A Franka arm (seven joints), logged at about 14 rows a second.
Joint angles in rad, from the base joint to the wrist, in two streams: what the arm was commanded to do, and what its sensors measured. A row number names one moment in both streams.
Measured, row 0:
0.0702, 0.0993, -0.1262, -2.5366, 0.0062, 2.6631, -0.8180
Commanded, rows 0 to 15:
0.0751, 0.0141, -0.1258, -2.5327, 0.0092, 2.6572, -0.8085
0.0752, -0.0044, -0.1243, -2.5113, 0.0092, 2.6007, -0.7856
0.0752, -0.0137, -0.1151, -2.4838, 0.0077, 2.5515, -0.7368
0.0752, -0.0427, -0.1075, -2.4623, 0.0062, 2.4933, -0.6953
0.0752, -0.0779, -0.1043, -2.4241, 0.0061, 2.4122, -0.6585
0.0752, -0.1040, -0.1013, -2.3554, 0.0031, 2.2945, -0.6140
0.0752, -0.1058, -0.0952, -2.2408, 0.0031, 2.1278, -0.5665
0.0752, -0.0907, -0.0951, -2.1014, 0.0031, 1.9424, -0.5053
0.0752, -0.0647, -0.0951, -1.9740, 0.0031, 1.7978, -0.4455
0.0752, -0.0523, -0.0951, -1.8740, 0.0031, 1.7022, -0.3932
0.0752, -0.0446, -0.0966, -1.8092, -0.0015, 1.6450, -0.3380
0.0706, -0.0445, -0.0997, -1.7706, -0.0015, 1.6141, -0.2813
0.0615, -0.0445, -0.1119, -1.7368, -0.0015, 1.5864, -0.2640
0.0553, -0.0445, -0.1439, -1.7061, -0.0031, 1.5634, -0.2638
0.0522, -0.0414, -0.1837, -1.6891, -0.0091, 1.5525, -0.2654
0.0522, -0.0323, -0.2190, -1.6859, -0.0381, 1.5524, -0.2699
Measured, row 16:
0.0604, -0.0810, -0.1576, -1.7434, -0.0072, 1.5861, -0.2798
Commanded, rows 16 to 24:
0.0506, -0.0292, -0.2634, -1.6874, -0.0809, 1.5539, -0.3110
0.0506, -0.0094, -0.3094, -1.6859, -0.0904, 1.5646, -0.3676
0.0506, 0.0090, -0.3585, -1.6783, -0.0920, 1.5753, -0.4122
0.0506, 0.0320, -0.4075, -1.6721, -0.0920, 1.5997, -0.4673
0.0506, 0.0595, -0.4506, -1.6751, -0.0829, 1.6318, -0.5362
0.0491, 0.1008, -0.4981, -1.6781, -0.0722, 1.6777, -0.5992
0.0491, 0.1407, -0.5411, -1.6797, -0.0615, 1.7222, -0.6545
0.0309, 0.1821, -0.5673, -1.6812, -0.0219, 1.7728, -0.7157
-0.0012, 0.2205, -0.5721, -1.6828, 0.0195, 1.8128, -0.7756
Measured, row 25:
0.0315, 0.1203, -0.5423, -1.7213, -0.0461, 1.7600, -0.6648
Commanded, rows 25 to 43:
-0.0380, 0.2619, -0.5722, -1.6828, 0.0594, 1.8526, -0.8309
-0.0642, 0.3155, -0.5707, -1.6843, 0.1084, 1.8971, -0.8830
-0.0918, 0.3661, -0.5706, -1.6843, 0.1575, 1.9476, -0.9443
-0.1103, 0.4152, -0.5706, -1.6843, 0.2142, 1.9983, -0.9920
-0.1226, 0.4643, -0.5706, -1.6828, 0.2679, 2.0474, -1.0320
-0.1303, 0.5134, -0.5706, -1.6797, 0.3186, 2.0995, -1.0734
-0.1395, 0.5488, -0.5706, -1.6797, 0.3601, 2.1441, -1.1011
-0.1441, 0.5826, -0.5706, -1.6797, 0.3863, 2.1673, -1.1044
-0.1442, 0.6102, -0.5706, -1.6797, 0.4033, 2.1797, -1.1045
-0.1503, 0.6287, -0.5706, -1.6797, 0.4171, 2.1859, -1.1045
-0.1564, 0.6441, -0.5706, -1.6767, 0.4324, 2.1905, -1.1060
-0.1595, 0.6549, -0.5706, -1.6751, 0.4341, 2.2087, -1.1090
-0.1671, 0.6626, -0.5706, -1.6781, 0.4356, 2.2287, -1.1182
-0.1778, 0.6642, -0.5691, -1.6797, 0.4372, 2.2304, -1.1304
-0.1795, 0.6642, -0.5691, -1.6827, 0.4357, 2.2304, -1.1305
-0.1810, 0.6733, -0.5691, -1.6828, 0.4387, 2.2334, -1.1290
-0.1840, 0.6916, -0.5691, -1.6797, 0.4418, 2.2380, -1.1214
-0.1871, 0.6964, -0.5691, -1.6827, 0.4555, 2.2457, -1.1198
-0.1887, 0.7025, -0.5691, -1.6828, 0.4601, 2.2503, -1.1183
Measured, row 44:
-0.1772, 0.6688, -0.5695, -1.7067, 0.4234, 2.2292, -1.0912
